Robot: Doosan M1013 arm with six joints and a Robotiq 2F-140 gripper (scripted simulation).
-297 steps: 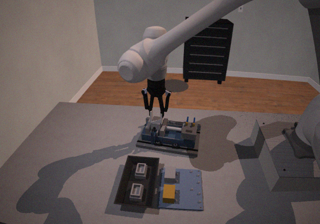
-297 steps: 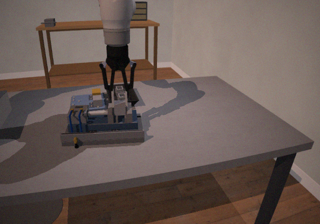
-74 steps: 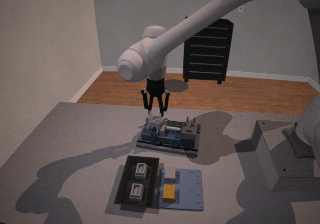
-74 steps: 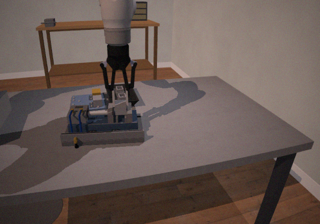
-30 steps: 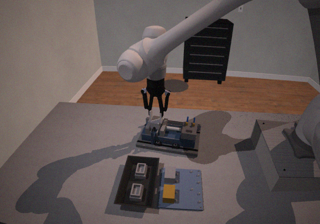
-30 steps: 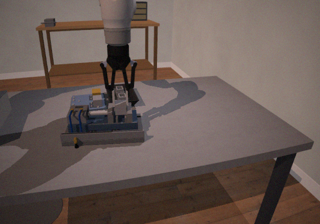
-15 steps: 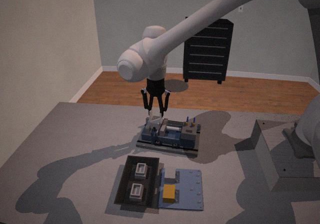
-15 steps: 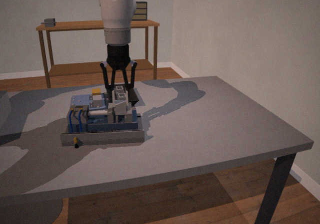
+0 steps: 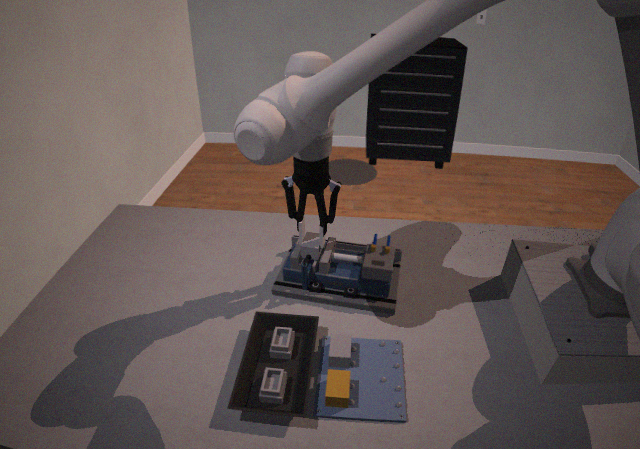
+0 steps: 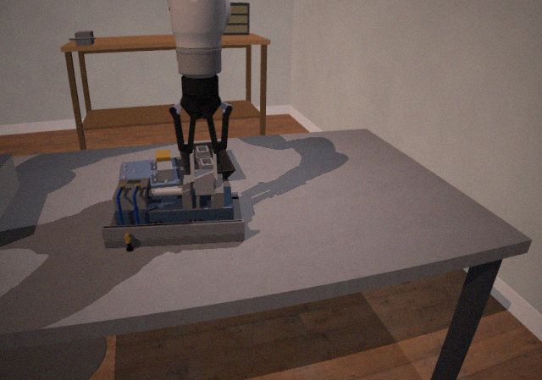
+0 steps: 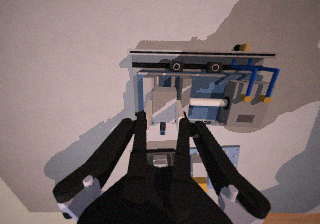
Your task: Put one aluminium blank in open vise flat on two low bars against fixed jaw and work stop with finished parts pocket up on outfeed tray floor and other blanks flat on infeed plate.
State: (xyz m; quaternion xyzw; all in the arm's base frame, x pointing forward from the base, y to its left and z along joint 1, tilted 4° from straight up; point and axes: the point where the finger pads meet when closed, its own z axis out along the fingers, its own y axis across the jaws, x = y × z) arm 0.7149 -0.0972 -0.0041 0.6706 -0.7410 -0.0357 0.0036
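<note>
Right now my hand is 70 mm past the blue vise, 10 mm to the right of it and 100 mm above it. From my hand the other things lie so: brass blank 100 mm behind, 340 mm to the left, 110 mm below; aluminium blank 90 mm behind, 250 mm to the left, 110 mm below; infeed plate 140 mm behind, 290 mm to the left, 140 mm below.
</note>
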